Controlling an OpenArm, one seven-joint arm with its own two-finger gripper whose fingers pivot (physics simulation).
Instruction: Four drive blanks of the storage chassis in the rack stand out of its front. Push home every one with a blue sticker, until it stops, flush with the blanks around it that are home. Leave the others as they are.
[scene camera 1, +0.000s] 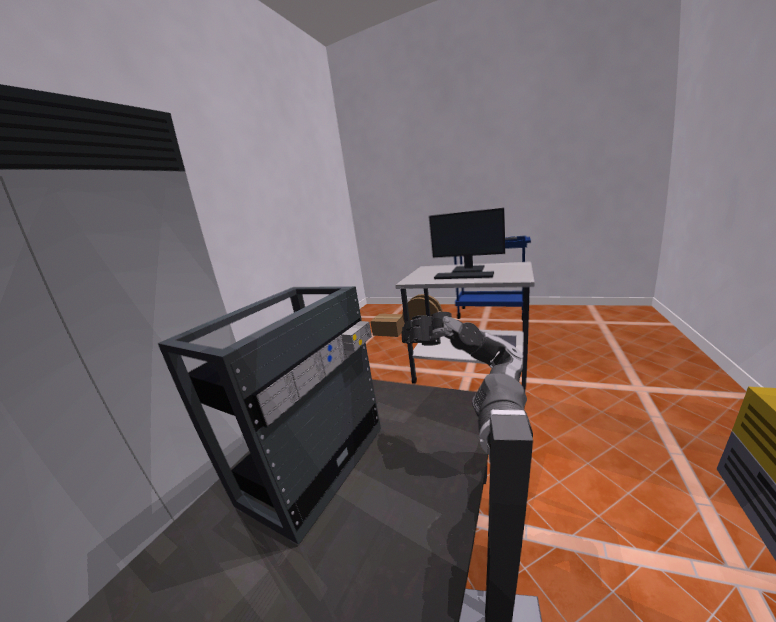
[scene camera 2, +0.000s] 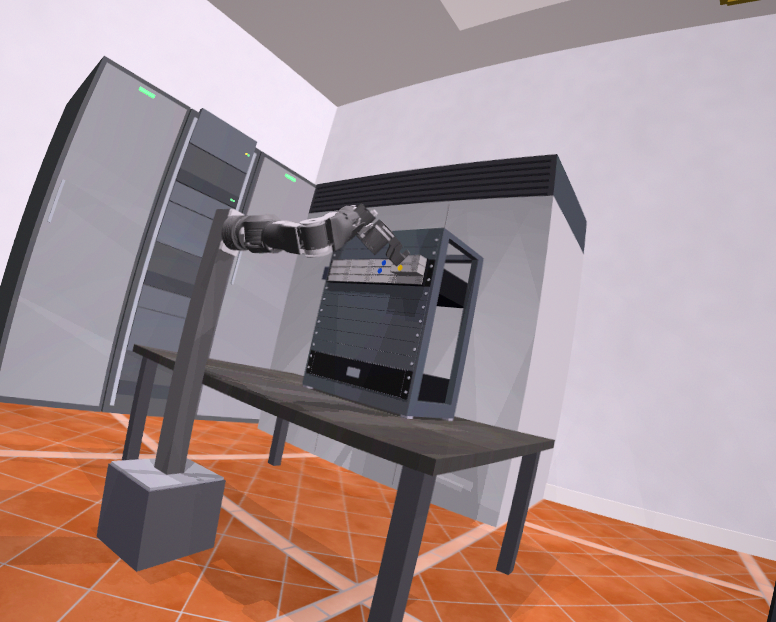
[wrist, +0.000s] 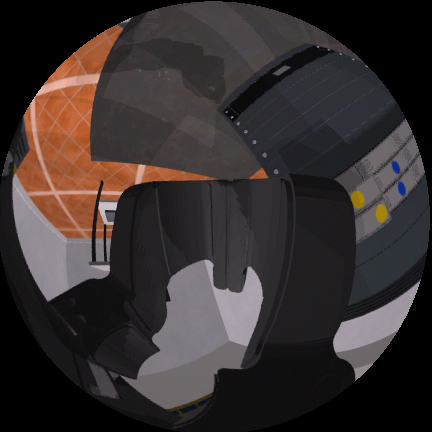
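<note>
The storage chassis (scene camera 1: 278, 396) (scene camera 2: 349, 270) is the pale band high in the dark rack (scene camera 1: 297, 342) (scene camera 2: 365, 320) (wrist: 320, 105). Two blanks with blue stickers, the upper (scene camera 1: 329, 347) (scene camera 2: 383, 263) and the lower (scene camera 1: 329, 357) (scene camera 2: 379, 270), look level with the fronts beside them; both stickers also show in the wrist view. Two blanks with yellow stickers (scene camera 1: 354, 336) (wrist: 357, 199) stand out at the chassis end; one sticker is hidden in the second scene view. My gripper (scene camera 1: 408, 331) (scene camera 2: 402, 261) (wrist: 234, 236) is shut and empty, apart from the chassis front, beyond its yellow-sticker end.
The rack stands on a dark table (scene camera 1: 414, 511) (scene camera 2: 310, 414). A desk (scene camera 1: 466, 275) with a monitor (scene camera 1: 467, 233) and a cardboard box (scene camera 1: 386, 325) are behind the gripper in the first scene view. The arm's post (scene camera 1: 508, 518) (scene camera 2: 191, 362) stands at the table's edge.
</note>
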